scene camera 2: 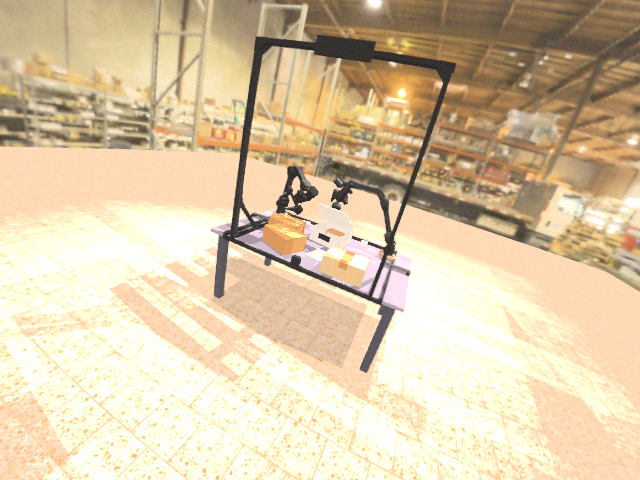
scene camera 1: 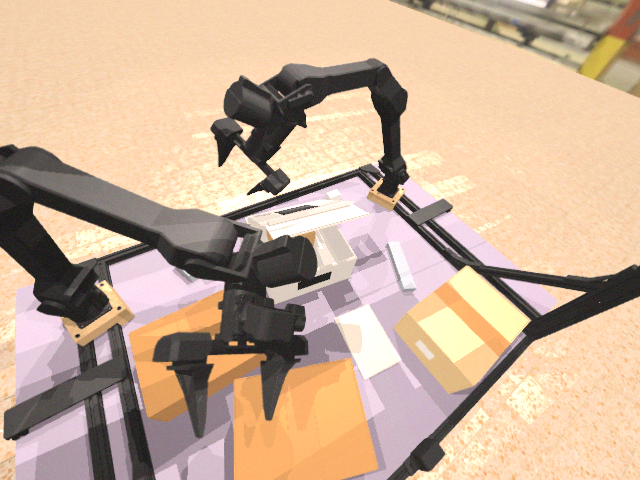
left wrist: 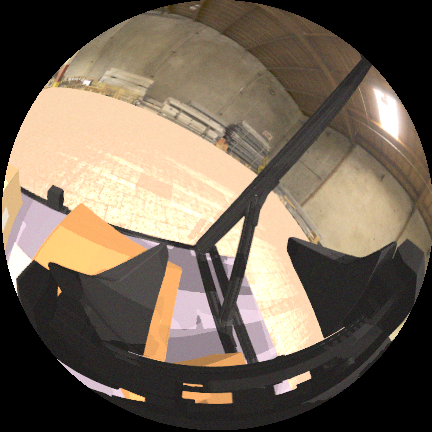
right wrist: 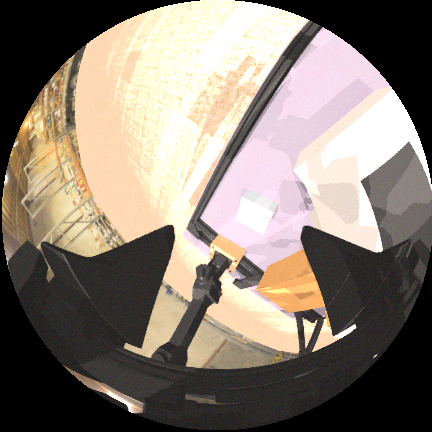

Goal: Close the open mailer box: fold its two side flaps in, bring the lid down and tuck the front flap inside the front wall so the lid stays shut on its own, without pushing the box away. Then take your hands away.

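Pixels of known places: left gripper, fingertip midpoint: (scene camera 2: 282, 202) (scene camera 1: 237, 428) (left wrist: 228, 247); right gripper, fingertip midpoint: (scene camera 2: 330, 205) (scene camera 1: 233, 180) (right wrist: 241, 232); left arm's base, origin of the base link: (scene camera 1: 90, 309) (right wrist: 221, 259); right arm's base, origin of the base link: (scene camera 2: 388, 253) (scene camera 1: 387, 190).
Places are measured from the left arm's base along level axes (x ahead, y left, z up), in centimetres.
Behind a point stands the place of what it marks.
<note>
The white mailer box (scene camera 1: 338, 267) {x 44.2, y -33.3, z 3.5 cm} (scene camera 2: 316, 233) {x 32.8, y -27.9, z 1.2 cm} stands open near the middle of the table. Its lid (scene camera 1: 330, 215) {x 42.8, y -29.0, z 20.0 cm} (scene camera 2: 337, 217) {x 44.1, y -20.5, z 14.0 cm} (right wrist: 335, 170) {x 41.2, y -10.2, z 7.5 cm} is raised at the back, and a brown item (scene camera 2: 334, 232) {x 45.0, y -17.7, z 1.7 cm} shows inside. The left arm hides part of the box in scene camera 1, and I cannot clearly tell how the side flaps stand. My left gripper (scene camera 1: 234, 427) {x 8.5, y -42.9, z 20.5 cm} (left wrist: 228, 247) {x 8.5, y -42.9, z 20.5 cm} is open and empty, above the orange boxes and apart from the mailer. My right gripper (scene camera 1: 235, 179) {x 37.4, y -4.8, z 17.1 cm} (right wrist: 241, 232) {x 37.4, y -4.8, z 17.1 cm} is open and empty, raised high behind the mailer's lid, apart from it.
Two orange boxes (scene camera 1: 155, 382) {x 2.4, y -25.0, z 4.6 cm} (scene camera 1: 336, 413) {x 19.7, y -51.7, z 5.3 cm} lie below the left gripper. A taped tan box (scene camera 1: 454, 335) {x 47.1, y -62.3, z 5.4 cm} (scene camera 2: 343, 266) {x 52.0, y -71.9, z 3.4 cm} stands on the right. A white flat piece (scene camera 1: 368, 341) {x 37.6, y -49.3, z -4.2 cm}, a pale bar (scene camera 1: 401, 266) {x 61.2, y -44.6, z -2.9 cm} and a small white block (scene camera 1: 333, 194) (right wrist: 256, 215) lie around the mailer. Black rails edge the table.
</note>
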